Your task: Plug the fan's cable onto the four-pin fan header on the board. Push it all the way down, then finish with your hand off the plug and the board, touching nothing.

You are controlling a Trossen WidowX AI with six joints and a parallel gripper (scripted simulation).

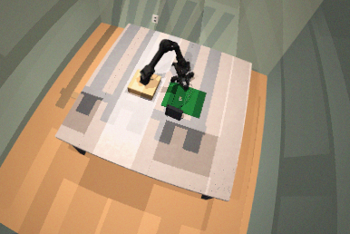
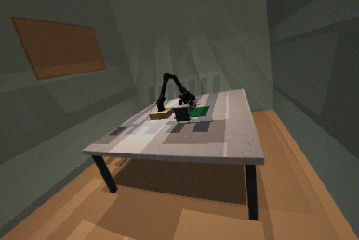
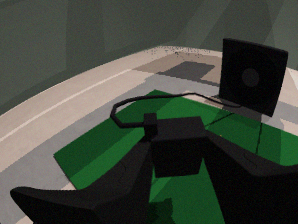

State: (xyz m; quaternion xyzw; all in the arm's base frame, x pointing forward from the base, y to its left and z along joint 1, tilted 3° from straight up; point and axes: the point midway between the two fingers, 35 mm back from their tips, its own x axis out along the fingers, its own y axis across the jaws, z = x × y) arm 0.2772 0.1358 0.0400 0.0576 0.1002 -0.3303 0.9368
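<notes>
The green circuit board is 10 cm below my gripper tip, 5 cm to the right of it and 3 cm ahead of it. From my gripper tip the other things lie so: black fan plug: 1 cm below; black fan: 22 cm to the right, 2 cm below, 2 cm ahead; four-pin fan header: 8 cm below, 7 cm to the right.
</notes>
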